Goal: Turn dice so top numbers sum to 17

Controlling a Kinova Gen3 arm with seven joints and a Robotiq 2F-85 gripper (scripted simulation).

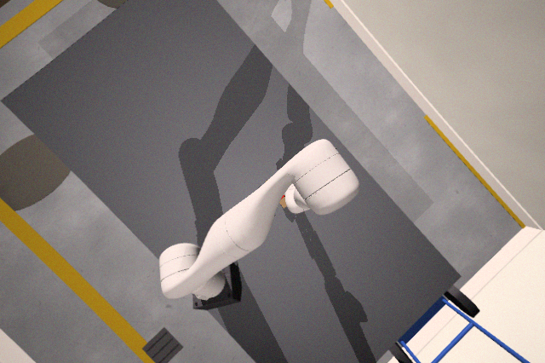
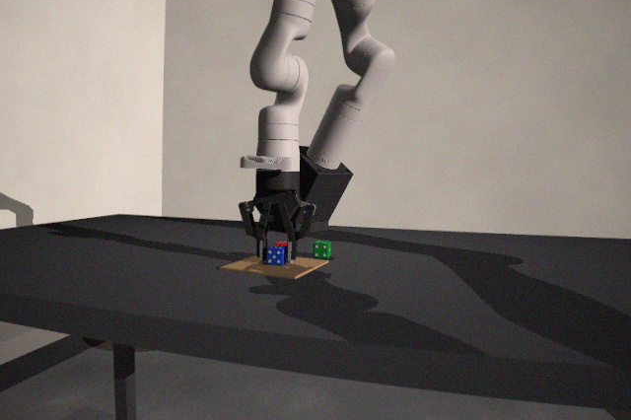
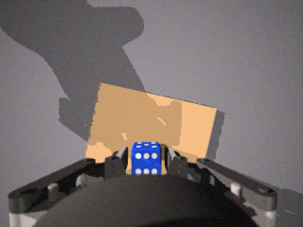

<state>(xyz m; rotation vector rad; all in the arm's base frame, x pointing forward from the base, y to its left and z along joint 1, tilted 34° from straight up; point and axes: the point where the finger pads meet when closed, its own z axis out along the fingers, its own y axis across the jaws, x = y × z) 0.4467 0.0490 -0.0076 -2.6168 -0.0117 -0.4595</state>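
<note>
The blue die lies 10 mm below my hand. Also, from my hand: red die (40 mm behind, 10 mm below); green die (110 mm behind, 50 mm to the left, 10 mm below); tan mat (20 mm below).
</note>
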